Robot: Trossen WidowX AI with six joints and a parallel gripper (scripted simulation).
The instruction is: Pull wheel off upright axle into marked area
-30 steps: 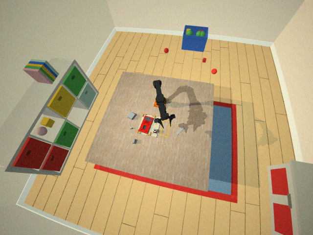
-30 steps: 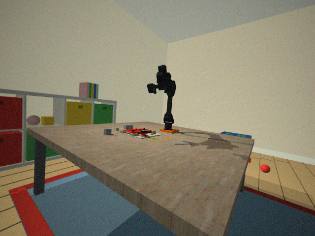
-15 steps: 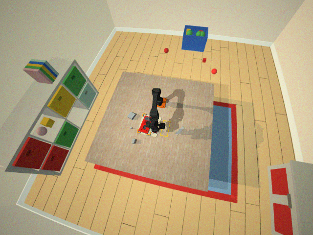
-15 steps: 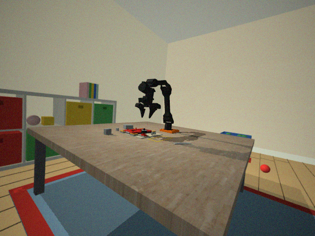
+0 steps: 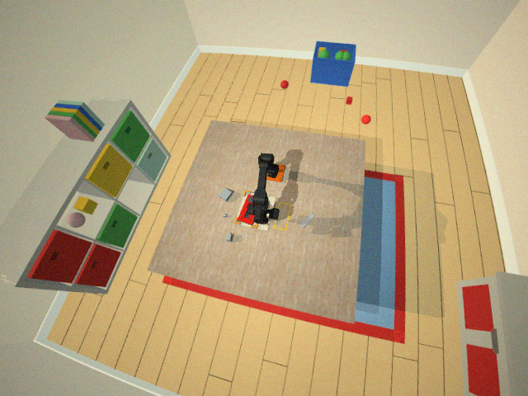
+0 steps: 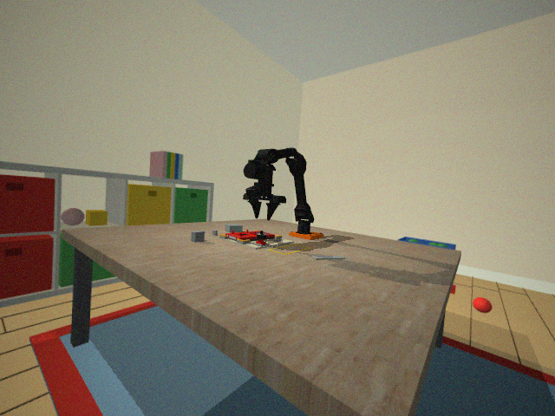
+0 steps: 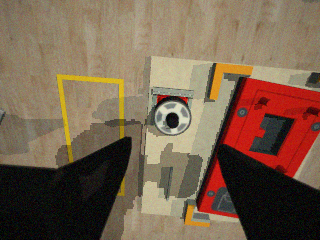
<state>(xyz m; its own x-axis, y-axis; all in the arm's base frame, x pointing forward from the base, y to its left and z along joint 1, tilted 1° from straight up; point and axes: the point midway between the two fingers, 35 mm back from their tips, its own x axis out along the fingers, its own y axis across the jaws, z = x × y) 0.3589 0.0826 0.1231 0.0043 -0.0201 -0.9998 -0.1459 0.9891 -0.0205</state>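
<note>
The dark wheel lies 7 cm below my gripper tip. From my gripper tip the other things lie so: flat grey bar: 26 cm to the left, 11 cm below, 11 cm behind.
</note>
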